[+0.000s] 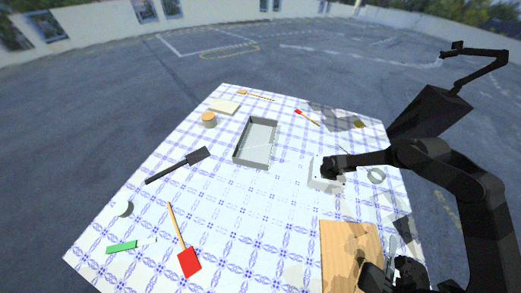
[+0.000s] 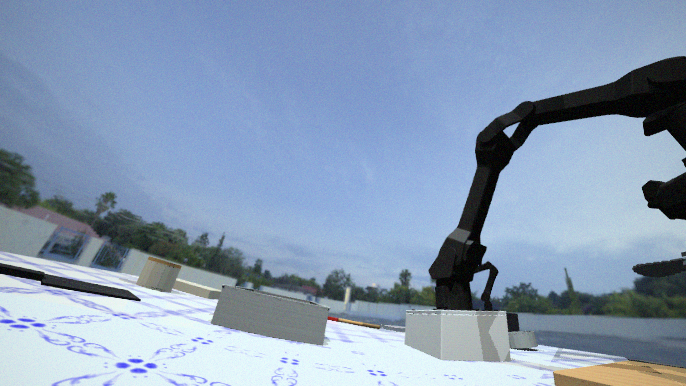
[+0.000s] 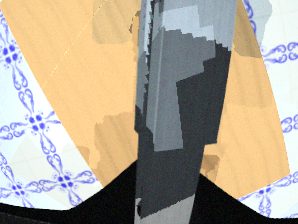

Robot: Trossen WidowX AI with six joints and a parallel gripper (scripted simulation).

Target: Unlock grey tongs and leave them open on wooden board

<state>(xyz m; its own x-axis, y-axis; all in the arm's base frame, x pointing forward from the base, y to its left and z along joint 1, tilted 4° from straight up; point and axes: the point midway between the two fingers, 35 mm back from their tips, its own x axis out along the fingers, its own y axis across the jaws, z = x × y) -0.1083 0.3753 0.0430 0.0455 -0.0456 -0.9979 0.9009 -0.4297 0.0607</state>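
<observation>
The wooden board lies 1 cm behind my gripper tip, 3 cm to the right of it and 10 cm below it. Also, from my gripper tip: black spatula: 77 cm ahead, 30 cm to the right, 10 cm below; then grey roasting tin: 44 cm ahead, 52 cm to the right, 8 cm below; then red spatula: 60 cm ahead, 10 cm below.
</observation>
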